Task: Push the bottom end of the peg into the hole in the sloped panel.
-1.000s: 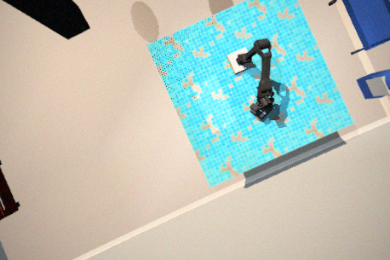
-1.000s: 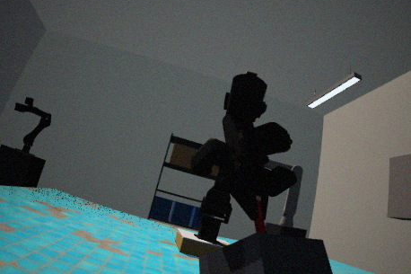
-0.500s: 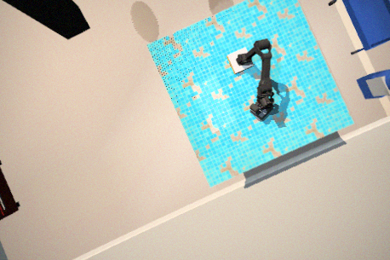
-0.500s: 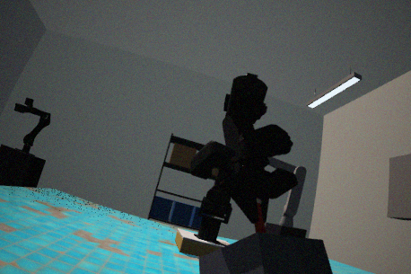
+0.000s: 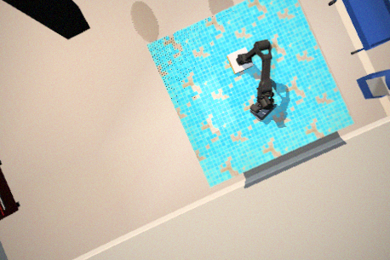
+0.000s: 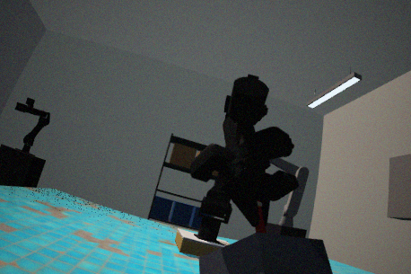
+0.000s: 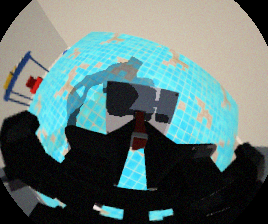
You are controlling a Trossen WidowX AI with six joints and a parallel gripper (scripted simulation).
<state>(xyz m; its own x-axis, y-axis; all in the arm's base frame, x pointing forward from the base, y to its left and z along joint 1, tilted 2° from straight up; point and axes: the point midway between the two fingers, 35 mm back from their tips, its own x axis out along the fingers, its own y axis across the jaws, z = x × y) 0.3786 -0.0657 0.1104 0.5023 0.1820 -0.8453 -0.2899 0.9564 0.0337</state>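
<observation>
The grey sloped panel lies 5 cm below my gripper tip, 3 cm ahead of it and 1 cm to the left of it. The rest, counted from my gripper tip: red peg 1 cm behind, 1 cm above.
</observation>
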